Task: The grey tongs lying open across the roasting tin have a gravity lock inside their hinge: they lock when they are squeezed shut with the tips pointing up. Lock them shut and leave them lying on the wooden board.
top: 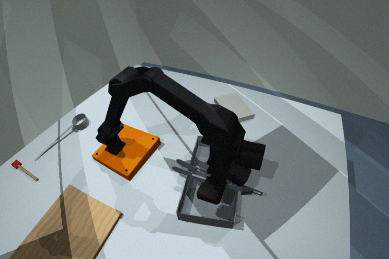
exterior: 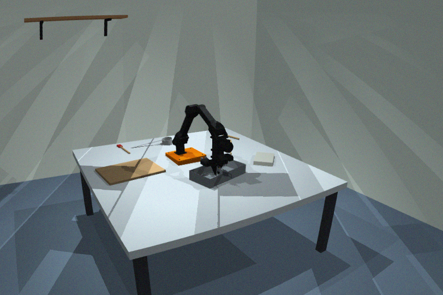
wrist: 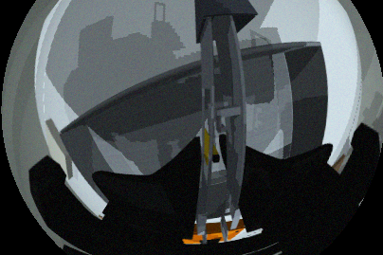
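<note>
Right now the roasting tin is 3 cm behind my gripper tip and 3 cm to the left of it. Round my gripper tip: beige block: 8 cm behind, 42 cm to the left, 2 cm below; wooden board: 34 cm behind, 39 cm to the right, 2 cm below; red spatula: 67 cm behind, 52 cm to the left, 2 cm below.
</note>
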